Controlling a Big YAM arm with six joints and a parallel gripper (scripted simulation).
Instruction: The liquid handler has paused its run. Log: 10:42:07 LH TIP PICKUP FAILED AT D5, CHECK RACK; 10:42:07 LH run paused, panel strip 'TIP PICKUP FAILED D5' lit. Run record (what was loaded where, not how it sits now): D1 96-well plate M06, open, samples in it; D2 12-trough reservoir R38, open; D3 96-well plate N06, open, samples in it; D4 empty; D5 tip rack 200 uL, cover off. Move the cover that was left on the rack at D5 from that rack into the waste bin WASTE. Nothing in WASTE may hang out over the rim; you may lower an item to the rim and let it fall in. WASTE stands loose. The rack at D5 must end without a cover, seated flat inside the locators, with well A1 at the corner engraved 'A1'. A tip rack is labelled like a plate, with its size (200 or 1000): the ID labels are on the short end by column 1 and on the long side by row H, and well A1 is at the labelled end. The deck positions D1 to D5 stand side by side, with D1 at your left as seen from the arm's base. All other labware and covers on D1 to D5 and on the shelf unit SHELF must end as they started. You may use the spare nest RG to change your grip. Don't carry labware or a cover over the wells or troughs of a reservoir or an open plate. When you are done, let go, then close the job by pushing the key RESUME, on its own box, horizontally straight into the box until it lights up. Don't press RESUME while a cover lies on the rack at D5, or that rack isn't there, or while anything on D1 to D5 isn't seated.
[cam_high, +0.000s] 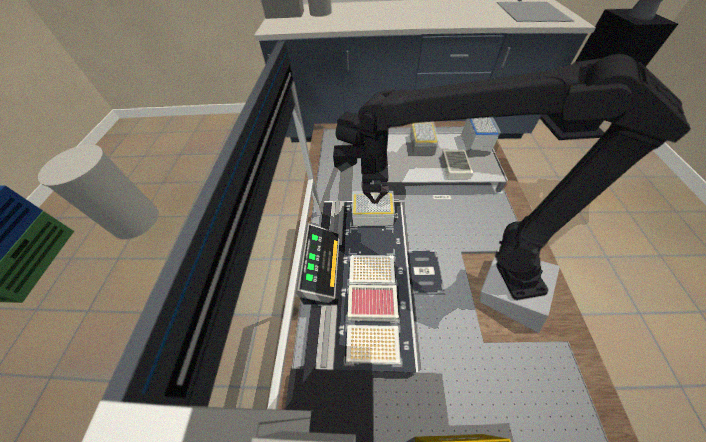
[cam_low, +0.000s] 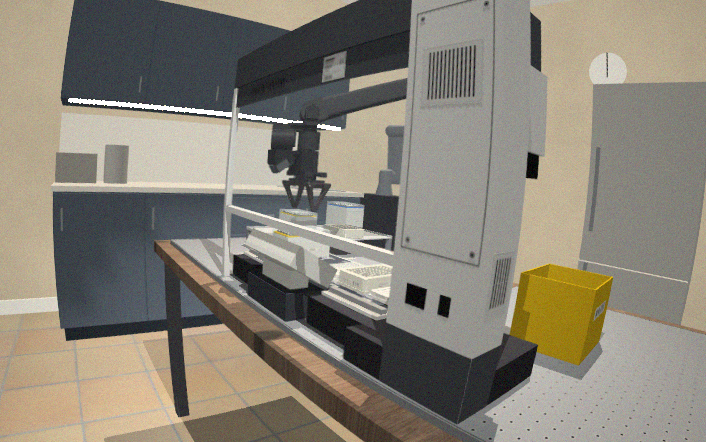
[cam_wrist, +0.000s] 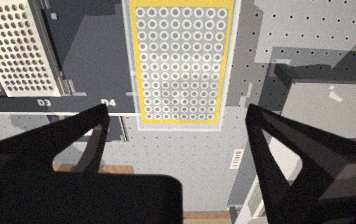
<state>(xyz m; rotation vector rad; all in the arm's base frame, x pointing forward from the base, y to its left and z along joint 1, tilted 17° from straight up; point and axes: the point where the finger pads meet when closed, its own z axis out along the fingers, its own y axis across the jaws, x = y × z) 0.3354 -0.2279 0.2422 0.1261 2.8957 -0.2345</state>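
Now: hand 7 cm above the clear cover. The rest, counted from my hand: spare nest RG (13 cm behind, 19 cm to the left, 18 cm below); then shelf (29 cm behind, 26 cm to the right, 13 cm below); then tip rack (1 cm ahead, 9 cm below).
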